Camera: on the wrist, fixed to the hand. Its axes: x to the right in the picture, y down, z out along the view.
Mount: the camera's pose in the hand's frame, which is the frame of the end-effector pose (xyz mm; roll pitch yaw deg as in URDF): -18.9 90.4 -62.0 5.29 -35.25 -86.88
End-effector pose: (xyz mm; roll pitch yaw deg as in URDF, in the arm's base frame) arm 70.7 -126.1 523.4 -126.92 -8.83 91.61
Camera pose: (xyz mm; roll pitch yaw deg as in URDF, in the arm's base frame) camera 174.9 -136.5 485.9 178.63 -17.96 -178.21
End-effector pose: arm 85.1 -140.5 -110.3 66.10 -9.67 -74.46
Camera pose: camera 167.4 -88.2 -56.8 19.76 29.80 -155.86
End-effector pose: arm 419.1 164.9 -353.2 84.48 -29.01 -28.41
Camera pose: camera 402.2 254.1 -288.9 49.05 39.77 -86.56
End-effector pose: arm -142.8 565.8 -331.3 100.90 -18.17 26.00
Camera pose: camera -206.3 583.5 -241.7 48.83 58.28 -25.69
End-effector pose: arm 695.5 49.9 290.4 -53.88 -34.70 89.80
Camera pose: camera 692.5 96.7 189.6 95.81 -57.84 -88.64
